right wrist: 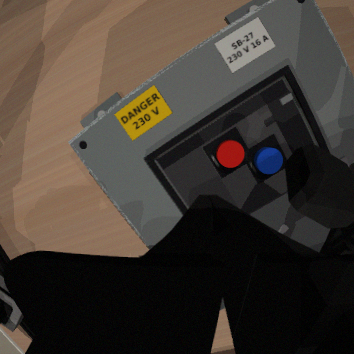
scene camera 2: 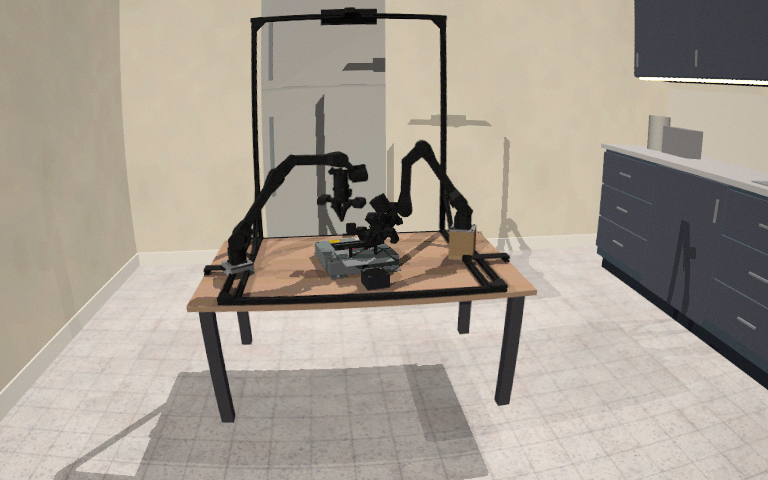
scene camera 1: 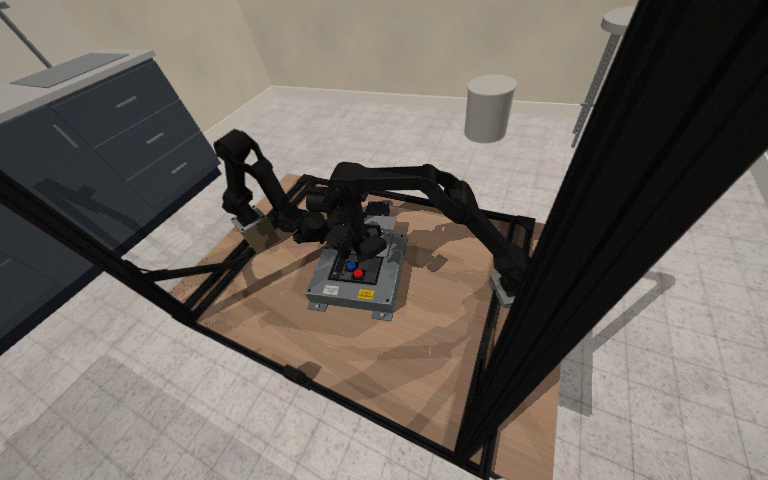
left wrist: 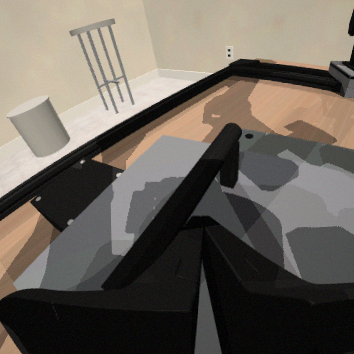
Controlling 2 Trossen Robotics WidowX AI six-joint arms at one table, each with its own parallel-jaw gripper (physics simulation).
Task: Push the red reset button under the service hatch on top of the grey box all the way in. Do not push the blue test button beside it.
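Note:
The grey box sits on the table, and the opening in its top is uncovered. The red button stands up in the opening, close beside the blue button. The grey hatch lies off the buttons, with its black bar handle on top. My left gripper is shut and empty, its tips close beside the handle; contact cannot be told. My right gripper is shut and empty, above the box, its tips apart from both buttons.
A dark part of the left arm covers the opening's edge beside the blue button in the right wrist view. A black block is at the box's near end in scene camera 2. Black frame rails edge the wooden table.

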